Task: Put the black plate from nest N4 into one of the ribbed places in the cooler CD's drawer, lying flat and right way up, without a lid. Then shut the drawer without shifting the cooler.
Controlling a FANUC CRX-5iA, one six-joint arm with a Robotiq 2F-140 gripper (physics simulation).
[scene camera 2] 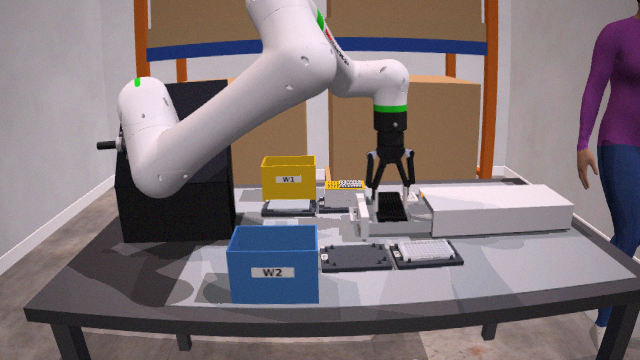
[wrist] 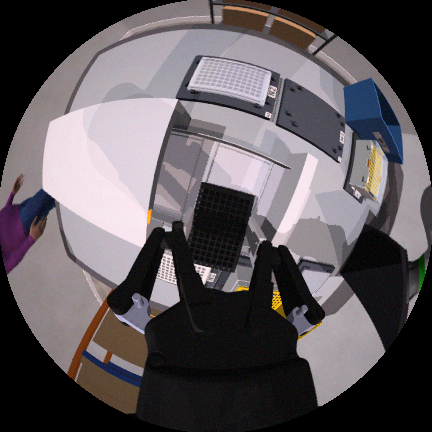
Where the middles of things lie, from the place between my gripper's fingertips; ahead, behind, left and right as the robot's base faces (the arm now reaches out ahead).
Right now my hand is 40 mm to the left of the drawer (scene camera 2: 419, 216) and 20 mm short of it. From my hand the other things lie so: black plate (scene camera 2: 390, 207) 10 mm to the left; clear plate (scene camera 2: 421, 250) 250 mm to the right, 30 mm ahead, 20 mm below; yellow-topped rack (scene camera 2: 337, 194) 150 mm to the left, 110 mm behind, 10 mm above.
